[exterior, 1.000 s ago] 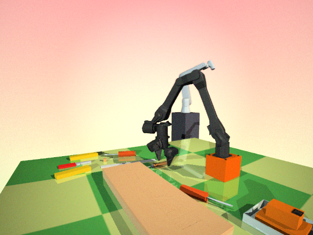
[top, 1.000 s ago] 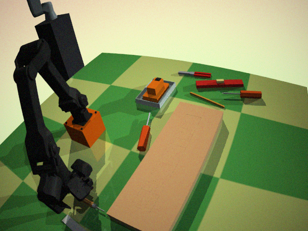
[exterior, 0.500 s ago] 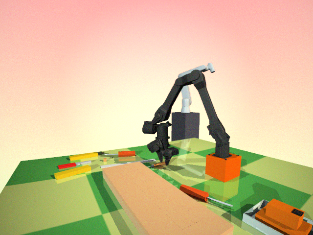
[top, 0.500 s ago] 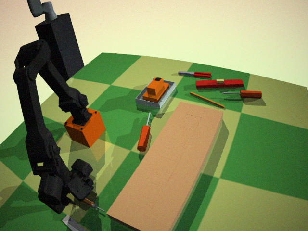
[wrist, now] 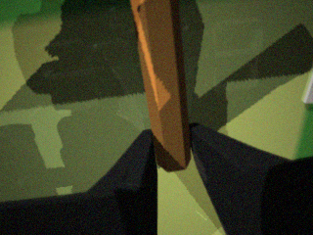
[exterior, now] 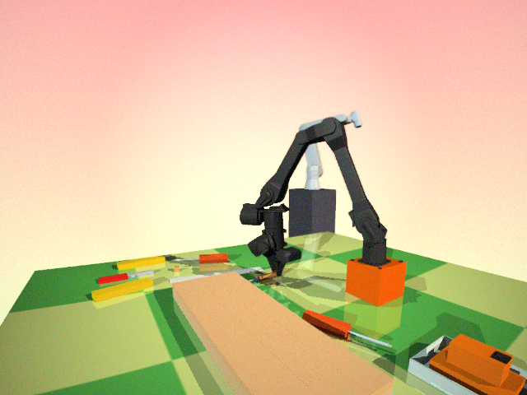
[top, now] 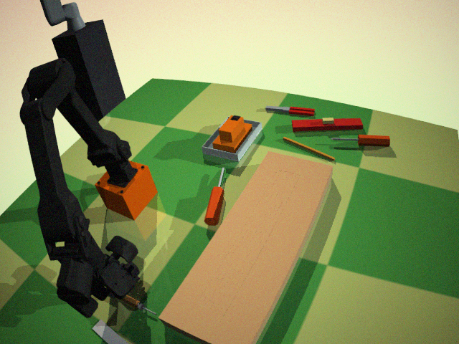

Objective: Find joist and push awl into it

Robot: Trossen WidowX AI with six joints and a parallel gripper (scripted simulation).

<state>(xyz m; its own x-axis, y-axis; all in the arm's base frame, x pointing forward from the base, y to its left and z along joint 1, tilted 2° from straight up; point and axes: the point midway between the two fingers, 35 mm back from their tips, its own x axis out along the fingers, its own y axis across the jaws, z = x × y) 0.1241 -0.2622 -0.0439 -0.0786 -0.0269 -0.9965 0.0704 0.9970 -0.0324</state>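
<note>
Now: gripper tip 6 cm short of the awl. From my gripper tip the other things lie so: orange stud finder (4 cm ahead, 58 cm to the left, 4 cm above); then grey card (14 cm ahead, 12 cm to the right); then grey tray (4 cm ahead, 57 cm to the left, 1 cm above).
</note>
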